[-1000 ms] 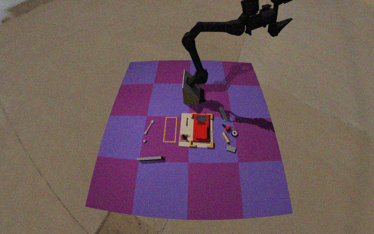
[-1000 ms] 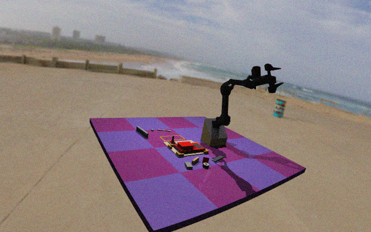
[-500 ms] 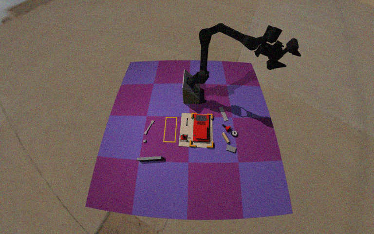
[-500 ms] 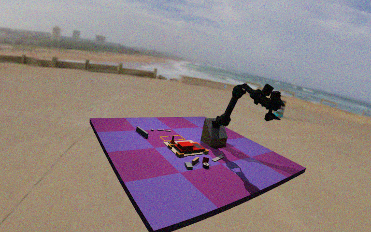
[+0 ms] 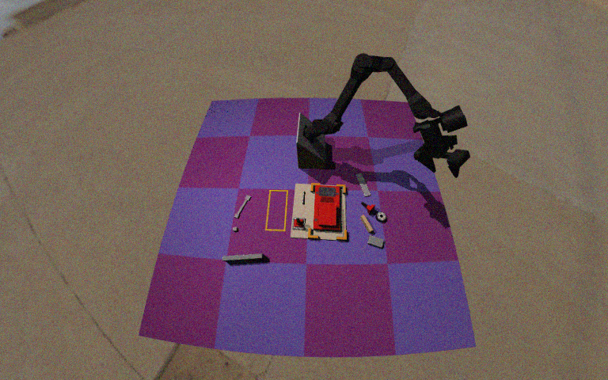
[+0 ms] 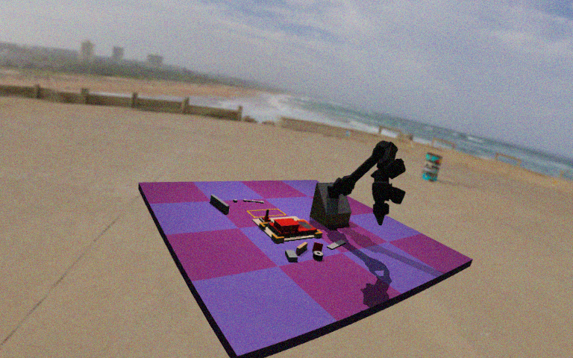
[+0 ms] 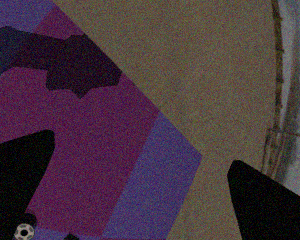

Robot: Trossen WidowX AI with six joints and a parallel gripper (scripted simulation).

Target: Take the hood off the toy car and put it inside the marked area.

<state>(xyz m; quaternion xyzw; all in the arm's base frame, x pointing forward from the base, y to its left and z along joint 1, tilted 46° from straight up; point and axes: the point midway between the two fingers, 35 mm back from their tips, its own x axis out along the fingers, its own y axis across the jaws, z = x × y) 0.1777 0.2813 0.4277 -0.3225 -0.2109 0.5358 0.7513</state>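
The hood is 140 mm ahead of my gripper tip, 400 mm to the right of it and 200 mm below it. Round my gripper tip: grey engine block: 140 mm ahead, 400 mm to the right, 210 mm below; wheel: 110 mm ahead, 170 mm to the right, 230 mm below; tan stick: 150 mm ahead, 230 mm to the right, 220 mm below.
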